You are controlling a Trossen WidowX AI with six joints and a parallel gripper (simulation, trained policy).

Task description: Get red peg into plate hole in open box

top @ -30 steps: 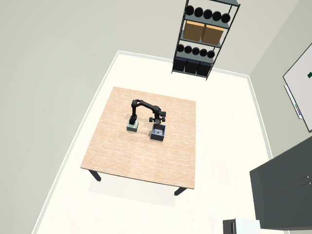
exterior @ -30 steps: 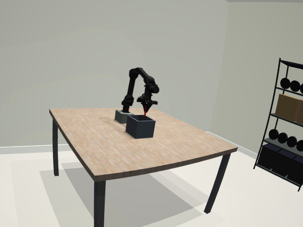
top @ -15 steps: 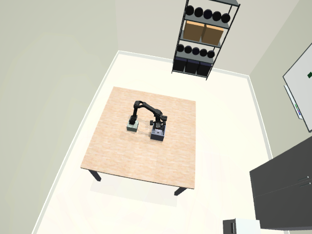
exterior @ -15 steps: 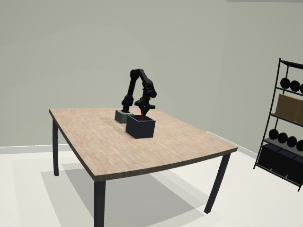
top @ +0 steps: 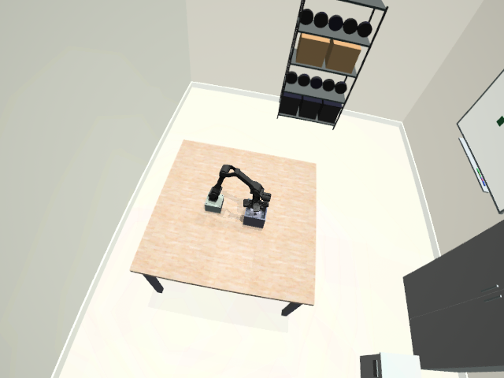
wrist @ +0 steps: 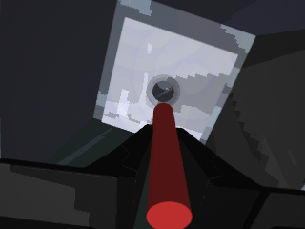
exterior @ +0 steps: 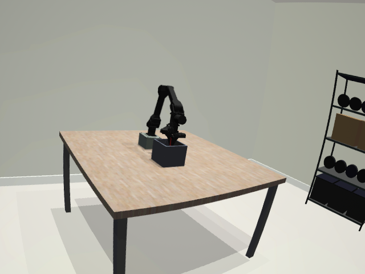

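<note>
Now: gripper tip 20 mm below the red peg. Round my gripper tip: pale plate (60 mm below, 10 mm to the right, 10 mm ahead).
</note>
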